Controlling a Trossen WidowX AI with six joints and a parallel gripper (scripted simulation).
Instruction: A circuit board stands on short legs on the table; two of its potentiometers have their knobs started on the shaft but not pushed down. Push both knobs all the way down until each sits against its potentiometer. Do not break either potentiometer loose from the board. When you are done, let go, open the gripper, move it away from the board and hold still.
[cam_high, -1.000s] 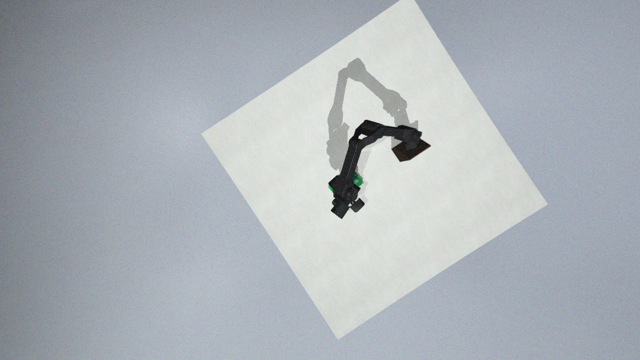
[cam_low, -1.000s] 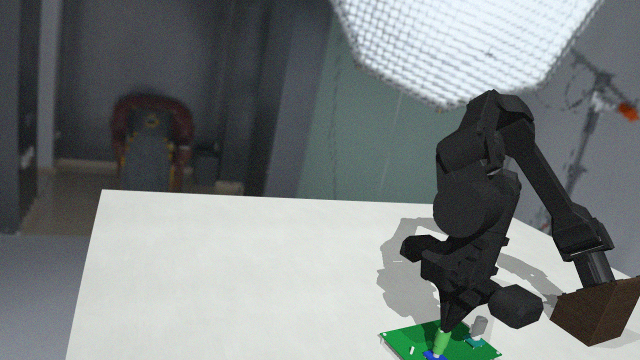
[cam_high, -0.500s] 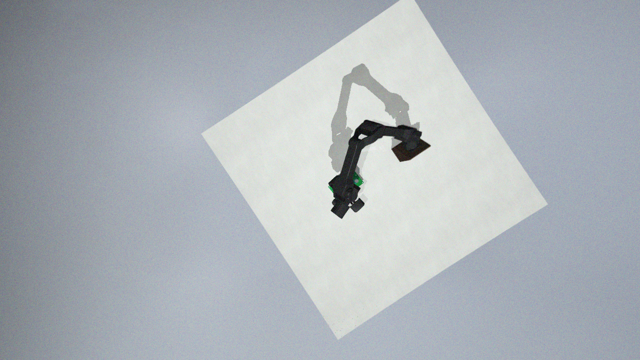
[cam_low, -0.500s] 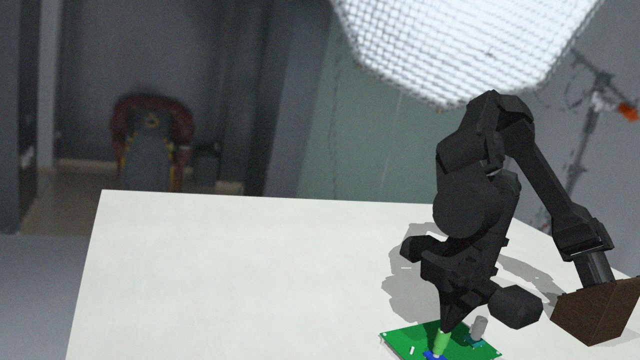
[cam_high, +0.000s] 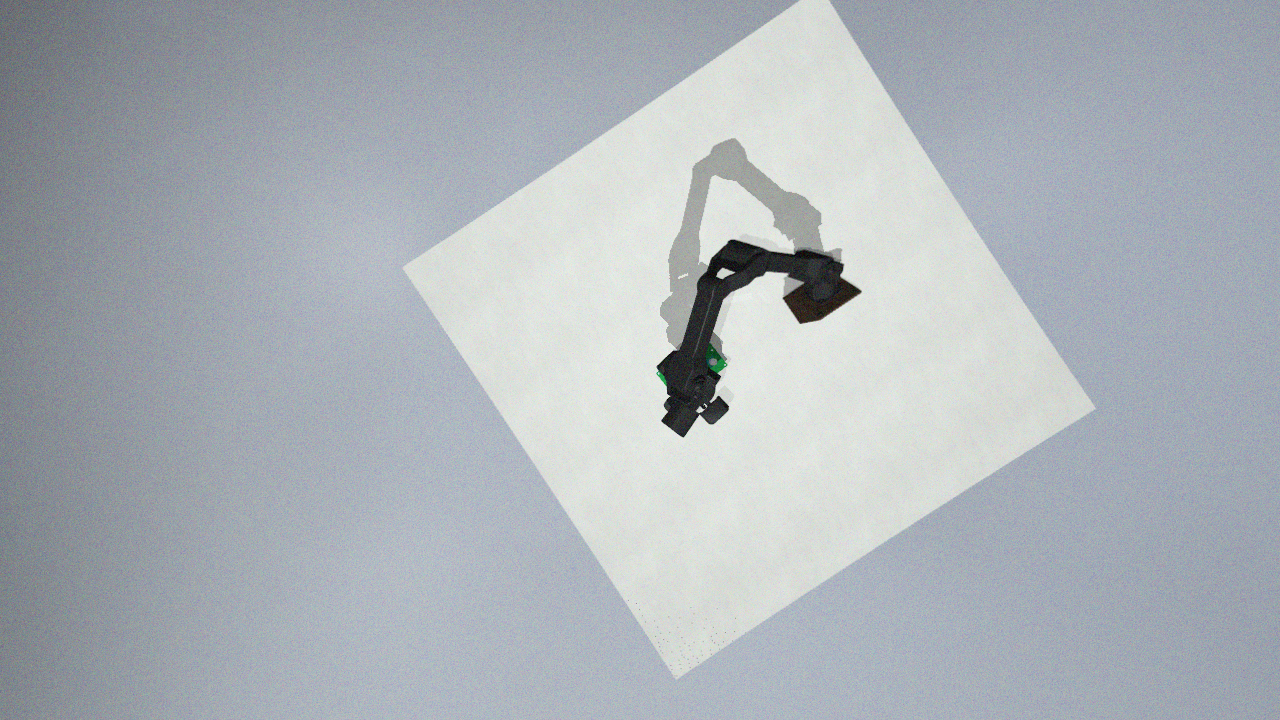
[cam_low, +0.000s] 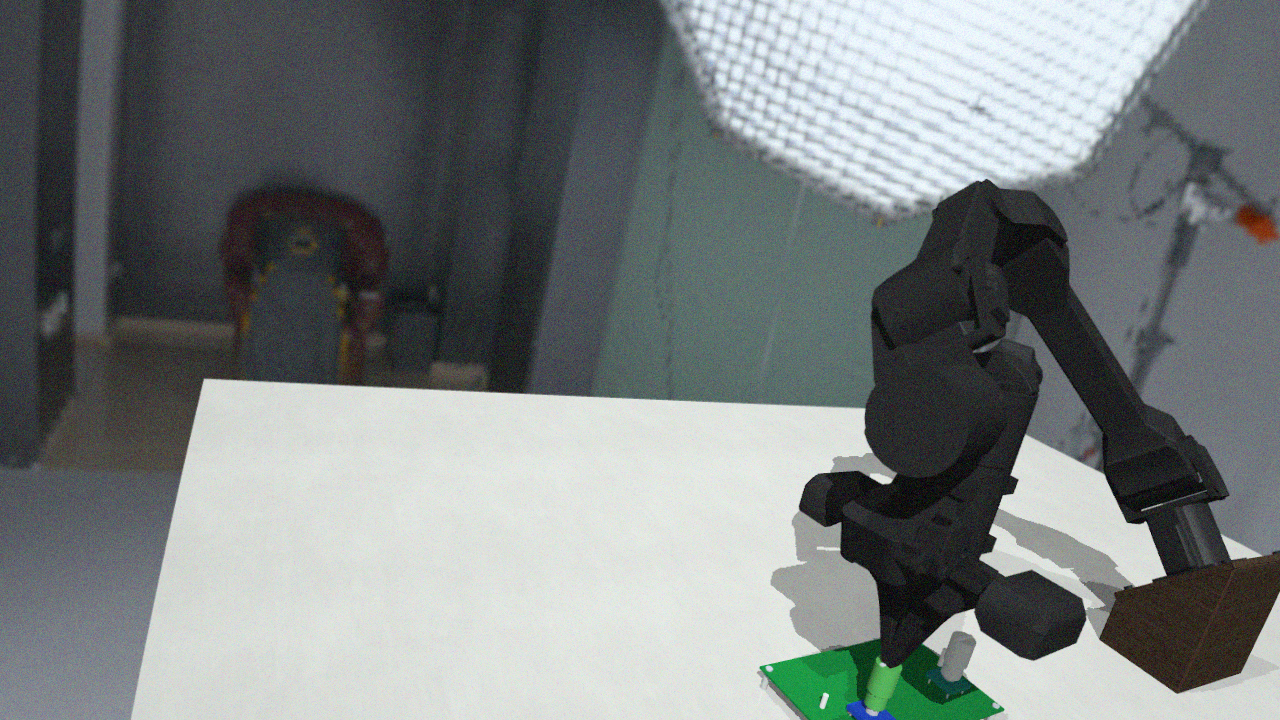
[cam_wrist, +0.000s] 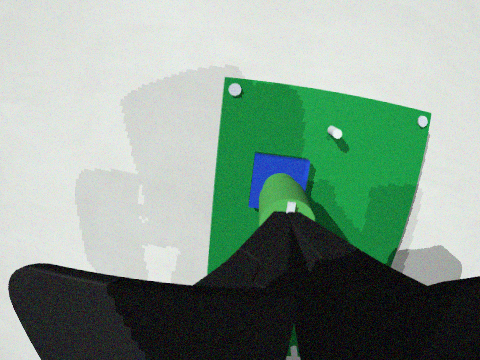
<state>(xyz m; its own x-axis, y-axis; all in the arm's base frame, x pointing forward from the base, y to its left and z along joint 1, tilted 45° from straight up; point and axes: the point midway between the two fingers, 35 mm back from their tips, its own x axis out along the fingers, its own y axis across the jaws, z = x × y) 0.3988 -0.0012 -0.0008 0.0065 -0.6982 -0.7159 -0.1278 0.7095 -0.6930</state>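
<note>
Right now my gripper tip is 10 mm above the green knob. Also, from my gripper tip: white knob (90 mm behind, 10 mm to the right, 10 mm below).
</note>
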